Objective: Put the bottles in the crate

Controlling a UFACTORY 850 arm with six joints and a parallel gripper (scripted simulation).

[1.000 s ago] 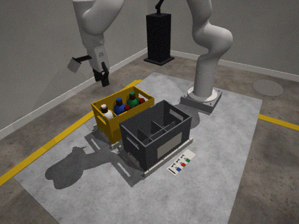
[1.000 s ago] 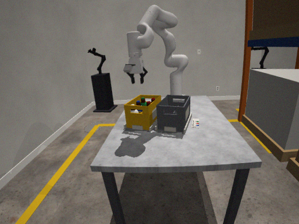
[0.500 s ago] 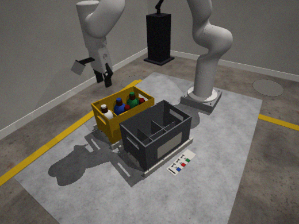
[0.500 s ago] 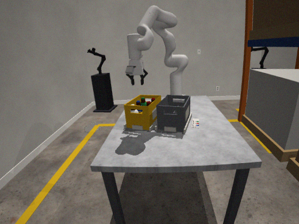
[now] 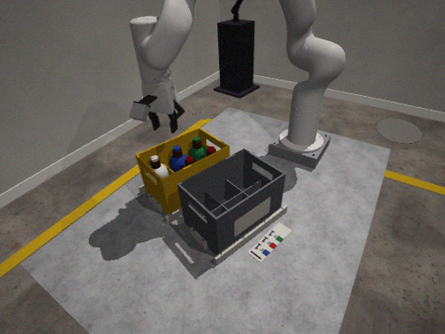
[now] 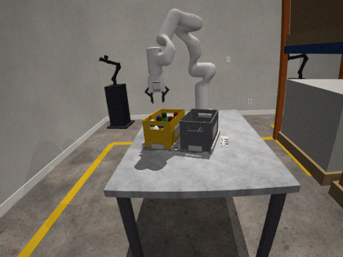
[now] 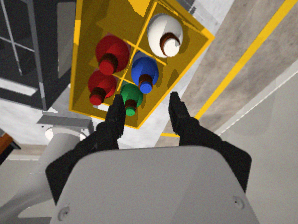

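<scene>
My gripper is now 4 cm past the blue-label bottle, 2 cm to the left of it and 19 cm above it. Also, from my hand: white-label bottle: 5 cm ahead, 3 cm to the right, 19 cm below; then red bottle: 3 cm behind, 7 cm to the left, 19 cm below; then yellow crate: 3 cm behind, 3 cm to the left, 20 cm below.
</scene>
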